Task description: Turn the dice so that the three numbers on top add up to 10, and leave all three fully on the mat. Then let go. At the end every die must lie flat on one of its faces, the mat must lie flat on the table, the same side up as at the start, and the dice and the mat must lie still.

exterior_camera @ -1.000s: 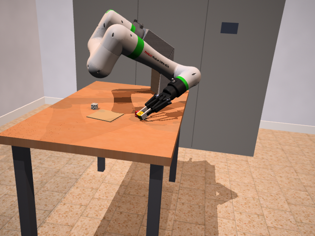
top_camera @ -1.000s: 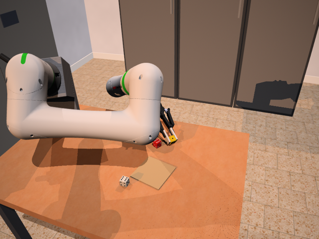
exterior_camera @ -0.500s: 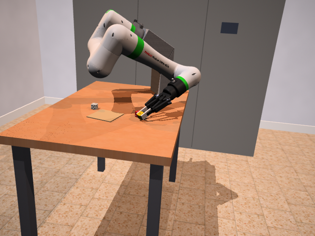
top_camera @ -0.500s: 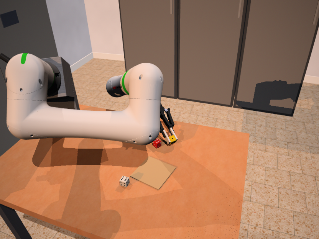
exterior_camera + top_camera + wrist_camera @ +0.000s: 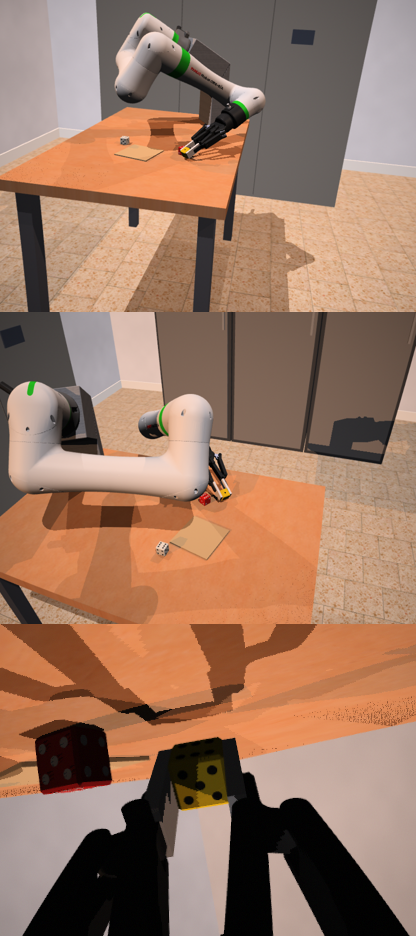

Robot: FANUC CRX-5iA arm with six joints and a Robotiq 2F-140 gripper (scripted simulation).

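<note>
Now: hand 60 mm past the red die, 30 mm to the left of it and 30 mm above it. The rest, counted from my hand: white die: 290 mm to the right, 130 mm behind, 30 mm below; then yellow die: 10 mm to the right, 10 mm below, 10 mm ahead; then tan mat: 200 mm to the right, 40 mm below, 40 mm behind.
</note>
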